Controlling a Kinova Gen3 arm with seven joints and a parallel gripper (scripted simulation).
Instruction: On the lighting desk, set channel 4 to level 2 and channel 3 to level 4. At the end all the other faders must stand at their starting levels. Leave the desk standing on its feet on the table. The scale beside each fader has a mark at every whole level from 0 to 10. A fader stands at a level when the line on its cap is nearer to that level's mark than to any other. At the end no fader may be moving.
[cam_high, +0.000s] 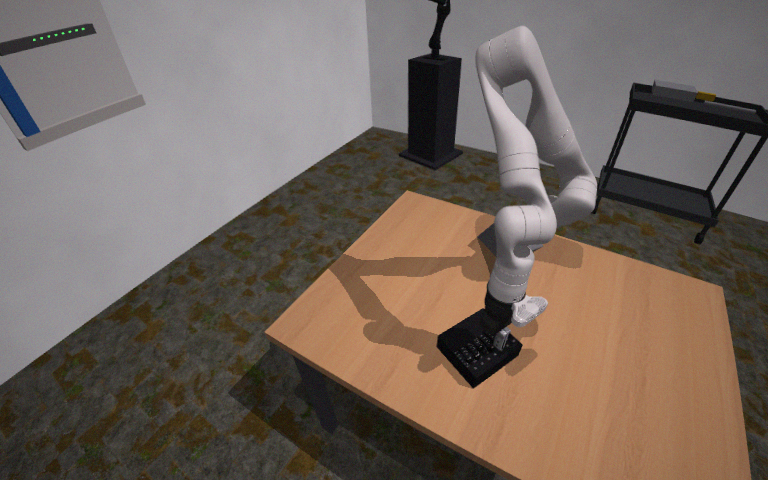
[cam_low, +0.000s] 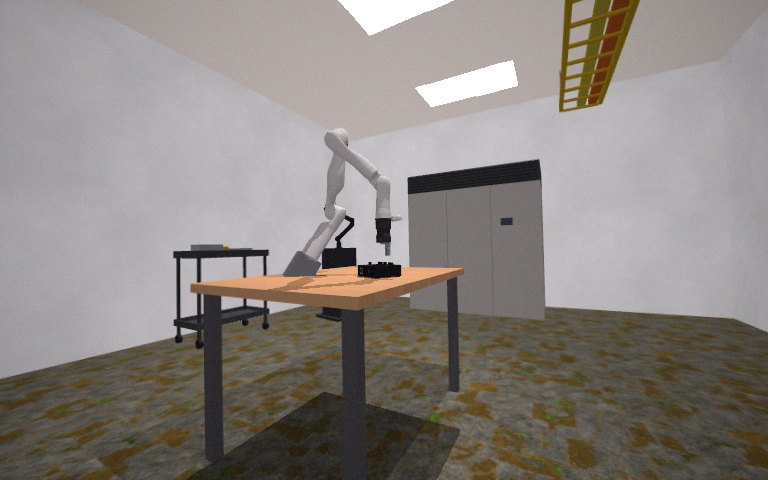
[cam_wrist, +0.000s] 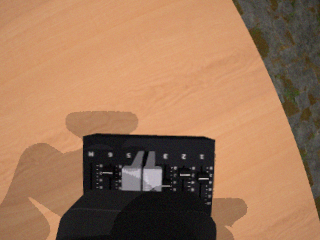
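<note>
Now: hand 5 cm above the channel 4 fader, 2 cm to the left of it and 1 cm past it. From my hand the other things lie so: channel 3 fader 5 cm below, 4 cm to the right, 1 cm ahead.
</note>
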